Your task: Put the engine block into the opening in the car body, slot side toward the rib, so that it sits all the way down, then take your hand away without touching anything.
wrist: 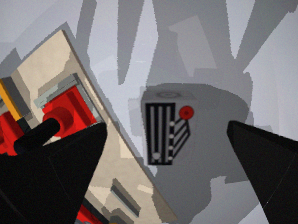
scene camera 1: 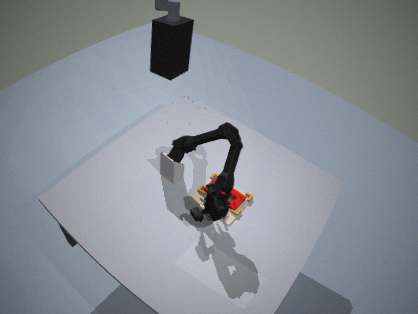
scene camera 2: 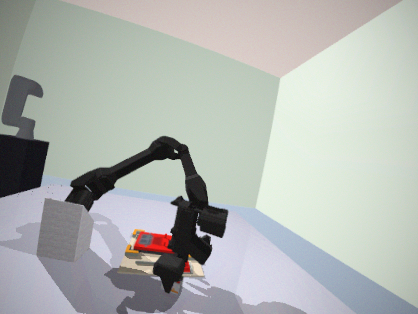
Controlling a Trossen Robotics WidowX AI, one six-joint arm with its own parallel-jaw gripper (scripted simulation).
Labels:
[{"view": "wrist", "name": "my gripper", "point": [167, 128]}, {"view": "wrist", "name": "engine block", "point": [169, 118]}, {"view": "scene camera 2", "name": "my gripper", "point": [173, 280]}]

